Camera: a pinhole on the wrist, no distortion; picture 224 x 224 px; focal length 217.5 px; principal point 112.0 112.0 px. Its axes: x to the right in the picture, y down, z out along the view. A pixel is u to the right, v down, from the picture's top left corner.
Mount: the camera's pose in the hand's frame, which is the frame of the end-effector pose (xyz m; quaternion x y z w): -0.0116 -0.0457 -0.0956 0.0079 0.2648 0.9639 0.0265
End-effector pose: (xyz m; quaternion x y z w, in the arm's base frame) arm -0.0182 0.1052 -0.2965 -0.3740 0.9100 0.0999 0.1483
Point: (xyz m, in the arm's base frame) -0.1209 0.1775 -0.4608
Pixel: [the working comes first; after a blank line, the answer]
In the camera's frame: -0.0815 -0.0116 0.2984

52.6 103.6
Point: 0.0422 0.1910 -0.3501
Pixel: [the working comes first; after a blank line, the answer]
In the camera's frame: 0.0700 0.0457 0.1852

194.2 165.7
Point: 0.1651 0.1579 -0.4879
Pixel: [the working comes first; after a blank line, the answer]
In the camera's frame: 0.0776 0.2228 0.2466

outside the picture
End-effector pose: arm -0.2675 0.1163 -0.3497 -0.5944 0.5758 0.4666 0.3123
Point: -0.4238 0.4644 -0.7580
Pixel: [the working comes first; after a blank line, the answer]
In the camera's frame: -0.2579 0.2212 0.5590

11.7 198.1
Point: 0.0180 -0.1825 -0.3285
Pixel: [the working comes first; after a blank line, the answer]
In the camera's frame: -0.0921 0.0344 -0.2988

behind the camera
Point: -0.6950 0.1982 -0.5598
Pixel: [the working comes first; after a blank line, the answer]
In the camera's frame: -0.1898 -0.1983 0.5032

29.9 26.3
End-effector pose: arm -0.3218 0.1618 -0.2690 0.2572 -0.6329 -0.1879 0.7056
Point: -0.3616 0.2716 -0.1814
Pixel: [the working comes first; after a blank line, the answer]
In the camera's frame: -0.0008 -0.0972 0.2056

111.1 9.2
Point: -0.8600 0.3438 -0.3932
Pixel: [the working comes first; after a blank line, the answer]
In the camera's frame: 0.2724 0.1900 0.5816

213.9 183.0
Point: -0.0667 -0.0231 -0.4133
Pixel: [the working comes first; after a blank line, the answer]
In the camera's frame: -0.0500 0.0999 -0.2261

behind the camera
